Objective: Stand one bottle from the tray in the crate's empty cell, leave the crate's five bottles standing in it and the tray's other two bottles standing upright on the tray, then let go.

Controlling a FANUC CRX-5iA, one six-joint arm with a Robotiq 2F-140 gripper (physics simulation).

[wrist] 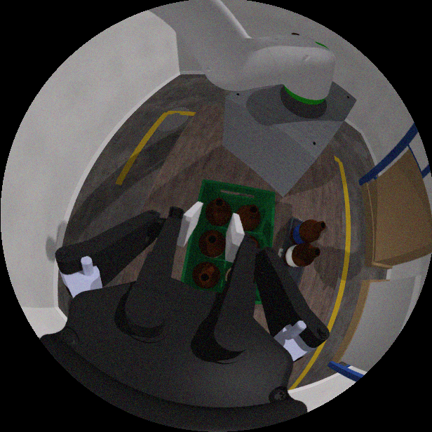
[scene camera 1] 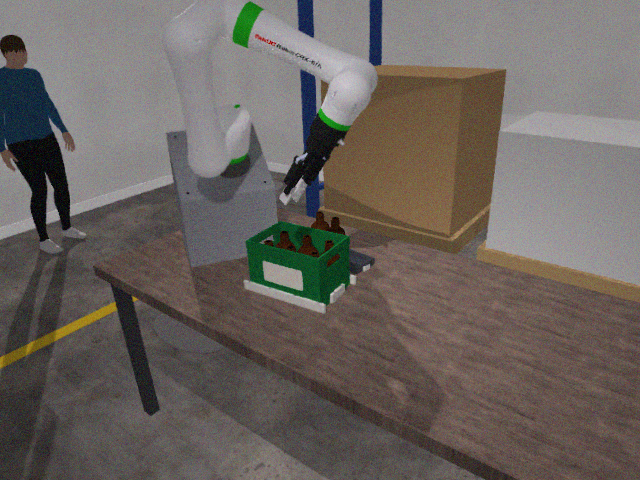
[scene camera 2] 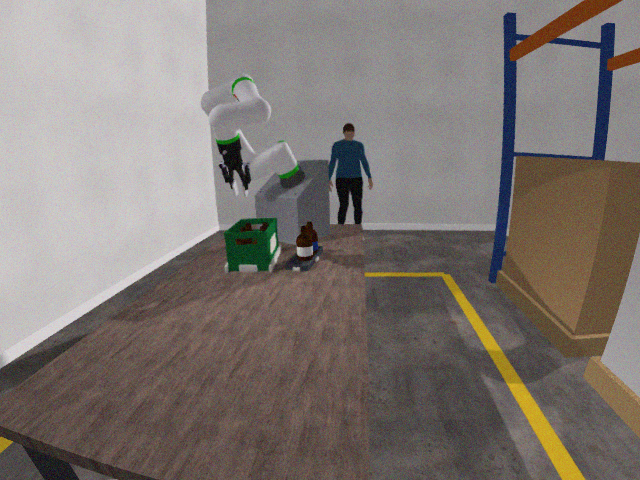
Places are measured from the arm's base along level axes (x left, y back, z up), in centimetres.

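Pixels of known places: gripper, between the fingertips: (scene camera 1: 288, 200) (scene camera 2: 241, 194); arm's base, origin of its link: (scene camera 1: 230, 162) (scene camera 2: 293, 180).
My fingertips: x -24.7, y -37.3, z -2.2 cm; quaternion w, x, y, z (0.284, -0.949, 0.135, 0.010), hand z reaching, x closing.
Ahead of a thing's pixels: the offset from my fingertips to its top centre. "pt": to the spot under its first point. Level surfaces: height alone.
A green crate @[dx +3.9, dy -0.4, dz -14.1 cm] (scene camera 1: 312, 283) (scene camera 2: 238, 260) (wrist: 216, 187) stands near the arm's base. Several brown bottles (wrist: 218, 212) @[dx +8.7, dy -1.2, dz -15.3 cm] (scene camera 1: 307, 243) stand in its cells; a finger partly hides the right-hand cells in the wrist view. A dark tray (scene camera 1: 360, 259) (scene camera 2: 298, 265) (wrist: 295, 273) lies beside the crate. On it stand upright a blue-label bottle @[dx +30.7, dy +4.0, dz -15.6 cm] (scene camera 1: 320, 222) (scene camera 2: 313, 241) (wrist: 309, 231) and a white-label bottle @[dx +27.4, dy -3.6, dz -15.6 cm] (scene camera 1: 337, 226) (scene camera 2: 305, 250) (wrist: 301, 255). My gripper (scene camera 1: 292, 196) (scene camera 2: 240, 192) (wrist: 214, 218) is open and empty, its fingers partway apart, well above the crate and touching no bottle.
White strips @[pt dx -6.6, dy -0.1, dz -29.7 cm] (scene camera 1: 284, 296) edge the crate's foot on the wooden table @[dz -31.6 cm] (scene camera 1: 465, 330) (scene camera 2: 248, 361). The grey arm pedestal (scene camera 1: 227, 222) (scene camera 2: 279, 209) (wrist: 280, 145) stands behind the crate. A large brown box (scene camera 1: 392, 155), a blue rack post (scene camera 2: 507, 155) and a person (scene camera 1: 31, 113) (scene camera 2: 348, 160) are beyond the table.
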